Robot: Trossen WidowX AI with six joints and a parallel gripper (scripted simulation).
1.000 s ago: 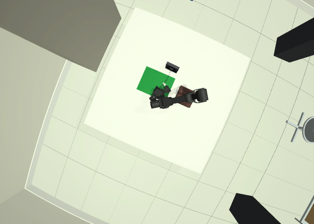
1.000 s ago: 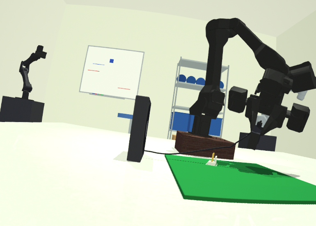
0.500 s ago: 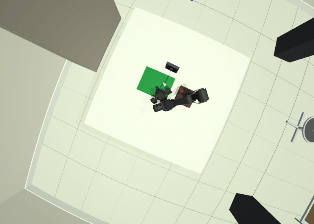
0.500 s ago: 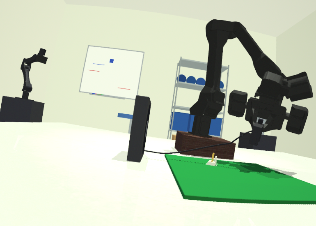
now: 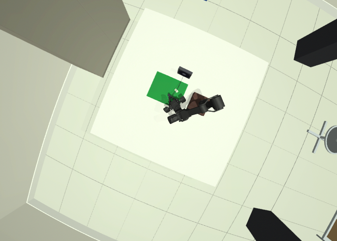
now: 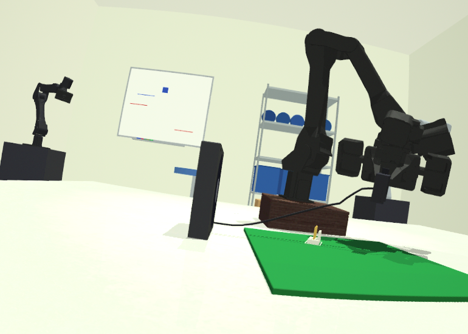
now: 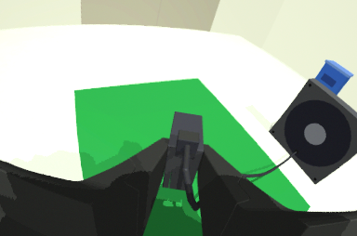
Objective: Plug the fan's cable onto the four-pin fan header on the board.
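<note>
The green board is 120 mm below my gripper tip, 60 mm to the right of it and 40 mm ahead of it. The rest, counted from my gripper tip: white four-pin fan header: 100 mm below, 80 mm to the right, 40 mm behind; black plug: 10 mm below; black fan: 230 mm to the right, 60 mm behind, 40 mm below.
</note>
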